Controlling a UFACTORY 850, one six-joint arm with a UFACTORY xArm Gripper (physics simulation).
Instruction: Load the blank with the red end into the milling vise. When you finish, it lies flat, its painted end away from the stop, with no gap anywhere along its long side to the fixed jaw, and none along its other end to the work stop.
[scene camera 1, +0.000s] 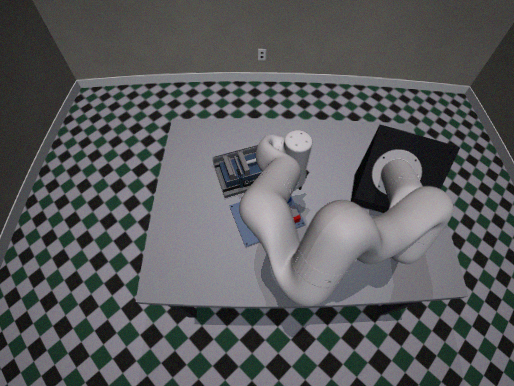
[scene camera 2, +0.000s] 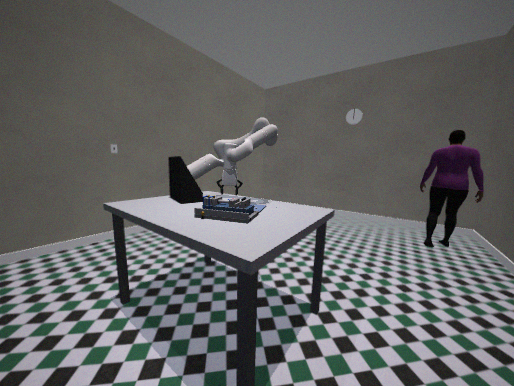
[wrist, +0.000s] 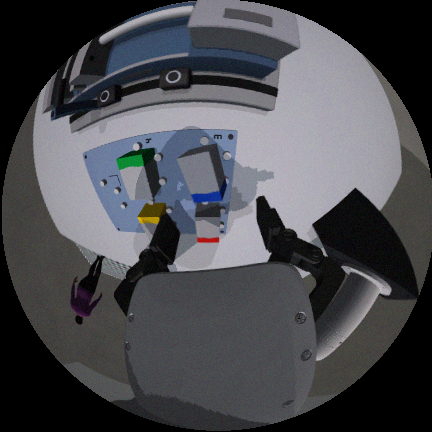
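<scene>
My gripper (wrist: 213, 215), 0.12 m from the lens. Green-ended blank (wrist: 138, 169), 0.16 m from the lens. Grey blank with red end (wrist: 207, 216), 0.18 m from the lens.
</scene>
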